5 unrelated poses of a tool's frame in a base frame.
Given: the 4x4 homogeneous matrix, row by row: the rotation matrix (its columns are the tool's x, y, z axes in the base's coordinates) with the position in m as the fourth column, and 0 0 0 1 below. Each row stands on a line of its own.
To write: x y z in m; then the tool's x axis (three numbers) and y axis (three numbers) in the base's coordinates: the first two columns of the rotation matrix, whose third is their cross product. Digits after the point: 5 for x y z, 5 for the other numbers.
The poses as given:
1:
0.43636 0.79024 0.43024 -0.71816
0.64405 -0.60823 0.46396 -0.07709
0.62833 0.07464 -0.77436 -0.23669
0 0 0 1
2:
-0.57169 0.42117 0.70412 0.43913
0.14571 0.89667 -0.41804 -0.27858
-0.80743 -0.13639 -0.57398 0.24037
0 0 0 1
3:
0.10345 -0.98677 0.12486 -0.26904
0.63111 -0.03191 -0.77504 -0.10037
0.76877 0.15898 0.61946 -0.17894
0 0 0 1
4:
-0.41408 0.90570 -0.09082 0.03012
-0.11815 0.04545 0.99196 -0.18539
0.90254 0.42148 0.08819 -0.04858
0 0 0 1
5:
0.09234 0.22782 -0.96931 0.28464
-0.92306 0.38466 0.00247 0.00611
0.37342 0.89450 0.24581 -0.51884
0 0 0 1
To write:
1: -0.71816 -0.07709 -0.23669 0.43636 0.64405 0.62833 0.79024 -0.60823 0.07464
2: 0.43913 -0.27858 0.24037 -0.57169 0.14571 -0.80743 0.42117 0.89667 -0.13639
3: -0.26904 -0.10037 -0.17894 0.10345 0.63111 0.76877 -0.98677 -0.03191 0.15898
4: 0.03012 -0.18539 -0.04858 -0.41408 -0.11815 0.90254 0.90570 0.04545 0.42148
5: 0.28464 0.00611 -0.51884 0.09234 -0.92306 0.37342 0.22782 0.38466 0.89450
